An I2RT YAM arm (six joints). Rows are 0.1 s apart.
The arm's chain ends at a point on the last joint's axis. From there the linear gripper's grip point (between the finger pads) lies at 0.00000 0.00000 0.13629 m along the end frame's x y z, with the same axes.
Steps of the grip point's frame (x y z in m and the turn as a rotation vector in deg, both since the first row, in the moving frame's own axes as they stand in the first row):
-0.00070 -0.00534 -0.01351 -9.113 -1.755 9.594
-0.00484 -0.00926 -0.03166 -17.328 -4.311 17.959
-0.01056 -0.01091 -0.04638 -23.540 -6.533 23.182
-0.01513 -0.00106 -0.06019 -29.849 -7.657 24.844
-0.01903 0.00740 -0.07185 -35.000 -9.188 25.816
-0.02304 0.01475 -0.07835 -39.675 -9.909 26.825
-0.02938 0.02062 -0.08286 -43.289 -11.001 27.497
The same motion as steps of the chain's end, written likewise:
0.00524 -0.02647 -0.01173 -9.113 -1.755 9.594
0.01144 -0.04757 -0.02515 -17.328 -4.311 17.959
0.01511 -0.06068 -0.03434 -23.540 -6.533 23.182
0.01646 -0.06275 -0.04125 -29.849 -7.657 24.844
0.01853 -0.06307 -0.04601 -35.000 -9.188 25.816
0.01855 -0.06338 -0.04569 -39.675 -9.909 26.825
0.01631 -0.06271 -0.04426 -43.289 -11.001 27.497

